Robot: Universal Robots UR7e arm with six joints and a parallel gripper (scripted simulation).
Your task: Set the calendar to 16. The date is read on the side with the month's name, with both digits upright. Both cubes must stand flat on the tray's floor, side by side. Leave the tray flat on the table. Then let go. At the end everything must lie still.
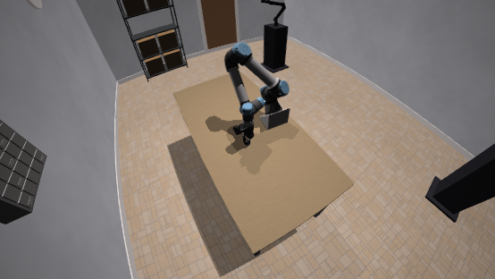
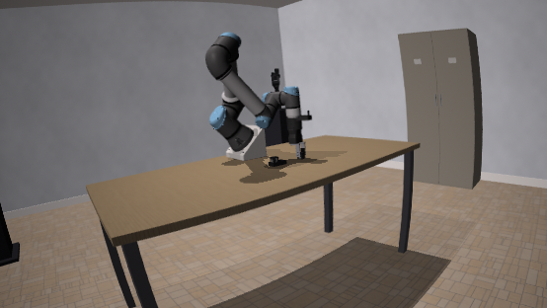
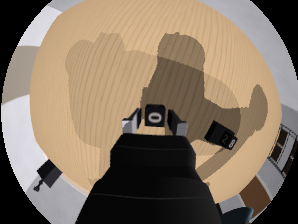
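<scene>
Right now the black date cube is 2 cm below my hand. Round my hand: dark calendar tray: 15 cm to the right, 2 cm below, 1 cm behind.
</scene>
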